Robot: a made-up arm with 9 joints.
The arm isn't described. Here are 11 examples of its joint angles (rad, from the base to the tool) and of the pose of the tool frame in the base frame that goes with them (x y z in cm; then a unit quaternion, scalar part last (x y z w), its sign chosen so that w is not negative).
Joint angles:
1: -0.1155 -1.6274 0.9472 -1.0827 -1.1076 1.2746 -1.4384 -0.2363 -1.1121
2: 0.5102 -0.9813 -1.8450 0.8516 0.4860 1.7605 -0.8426 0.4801 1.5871
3: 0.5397 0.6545 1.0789 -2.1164 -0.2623 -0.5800 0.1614 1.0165 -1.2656
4: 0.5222 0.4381 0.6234 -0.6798 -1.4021 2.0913 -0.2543 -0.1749 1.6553
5: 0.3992 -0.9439 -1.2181 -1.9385 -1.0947 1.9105 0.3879 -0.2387 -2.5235
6: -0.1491 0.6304 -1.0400 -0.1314 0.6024 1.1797 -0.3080 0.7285 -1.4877
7: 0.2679 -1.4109 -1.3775 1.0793 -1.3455 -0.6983 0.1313 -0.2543 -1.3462
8: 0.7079 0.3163 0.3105 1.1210 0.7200 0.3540 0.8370 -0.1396 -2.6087
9: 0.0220 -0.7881 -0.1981 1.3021 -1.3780 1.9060 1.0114 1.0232 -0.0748
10: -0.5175 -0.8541 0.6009 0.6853 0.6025 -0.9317 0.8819 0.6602 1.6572
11: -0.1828 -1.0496 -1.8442 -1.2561 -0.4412 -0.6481 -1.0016 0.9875 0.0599
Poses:
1: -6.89 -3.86 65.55 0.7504 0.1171 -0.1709 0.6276
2: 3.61 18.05 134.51 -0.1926 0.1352 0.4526 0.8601
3: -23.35 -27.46 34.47 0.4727 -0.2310 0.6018 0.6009
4: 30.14 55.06 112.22 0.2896 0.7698 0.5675 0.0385
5: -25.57 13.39 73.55 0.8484 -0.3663 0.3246 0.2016
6: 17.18 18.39 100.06 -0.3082 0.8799 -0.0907 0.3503
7: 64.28 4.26 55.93 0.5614 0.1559 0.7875 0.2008
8: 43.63 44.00 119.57 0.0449 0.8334 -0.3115 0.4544
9: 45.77 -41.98 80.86 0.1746 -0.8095 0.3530 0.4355
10: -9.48 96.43 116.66 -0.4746 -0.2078 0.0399 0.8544
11: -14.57 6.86 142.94 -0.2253 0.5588 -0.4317 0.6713
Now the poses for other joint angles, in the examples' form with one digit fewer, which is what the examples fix.
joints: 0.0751 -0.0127 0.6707 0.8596 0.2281 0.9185 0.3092 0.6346 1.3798
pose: 5.0 -12.6 131.0 0.135 -0.379 0.860 0.313
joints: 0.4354 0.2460 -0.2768 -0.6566 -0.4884 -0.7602 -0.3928 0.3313 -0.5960
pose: -0.7 -38.9 131.5 -0.005 0.478 0.071 0.876
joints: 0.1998 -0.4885 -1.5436 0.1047 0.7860 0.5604 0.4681 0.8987 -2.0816
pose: -4.7 48.2 103.1 -0.401 0.700 -0.091 0.584
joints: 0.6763 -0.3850 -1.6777 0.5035 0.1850 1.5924 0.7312 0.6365 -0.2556
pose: 52.5 9.1 66.2 0.673 -0.048 0.716 0.182
